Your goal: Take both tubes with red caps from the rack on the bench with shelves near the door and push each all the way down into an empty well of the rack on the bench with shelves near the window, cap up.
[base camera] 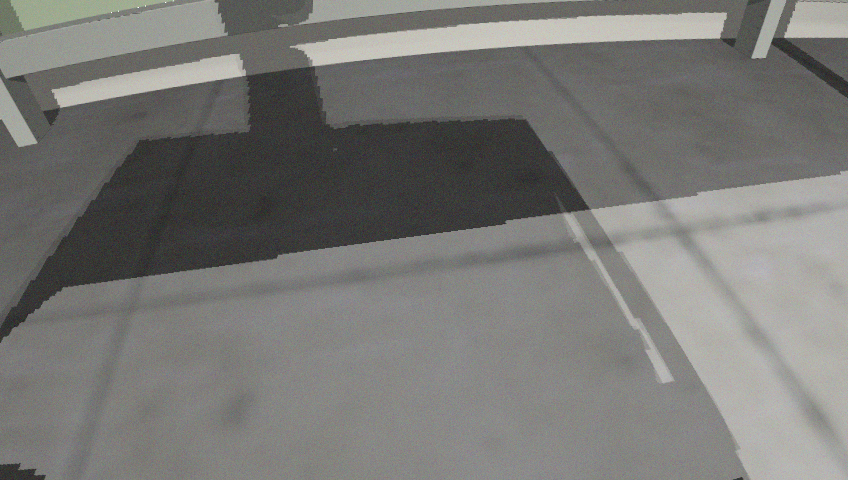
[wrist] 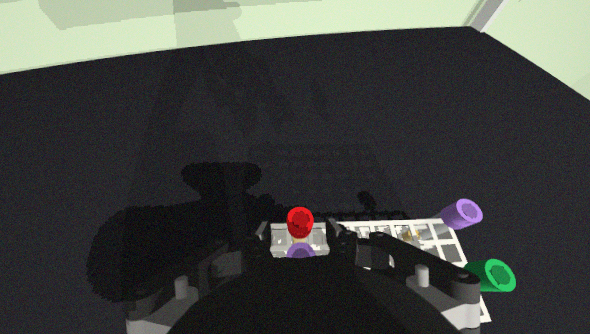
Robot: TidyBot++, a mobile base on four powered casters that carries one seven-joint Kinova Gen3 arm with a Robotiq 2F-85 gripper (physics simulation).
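Places are measured from the arm's base along level axes (x back, y right, z up), in millimetres.
Pixels of known places: gripper, between the fingertips: (wrist: pixel 298 230).
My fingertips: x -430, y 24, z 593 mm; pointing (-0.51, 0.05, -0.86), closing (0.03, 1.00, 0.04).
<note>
Behind a point stands the place of what it marks.
A tube with a red cap (wrist: pixel 300 220) {x -428, y 24, z 637 mm} stands cap up in the white rack (wrist: pixel 486 316) {x -348, y 183, z 575 mm} on the dark bench top, in the wrist view. My gripper (wrist: pixel 298 230) {x -430, y 24, z 593 mm} is open, one fingertip on each side of the red-capped tube with gaps between, and nothing is held. The gripper body hides the near left part of the rack, so the tube's lower part and its depth in the well are hard to tell. A second red cap does not show. The base camera view does not show the rack, the tubes or the gripper.
A purple cap (wrist: pixel 300 251) {x -408, y 22, z 637 mm} sits right beside the red one on the near side, partly hidden. Another purple cap (wrist: pixel 462 214) {x -423, y 146, z 636 mm} and a green cap (wrist: pixel 492 275) {x -383, y 145, z 636 mm} stand at the rack's right side. In the base view, white bench legs (base camera: pixel 767 29) {x -1007, y 686, z -333 mm} (base camera: pixel 17 118) {x -765, y -703, z -343 mm} stand ahead on the floor.
</note>
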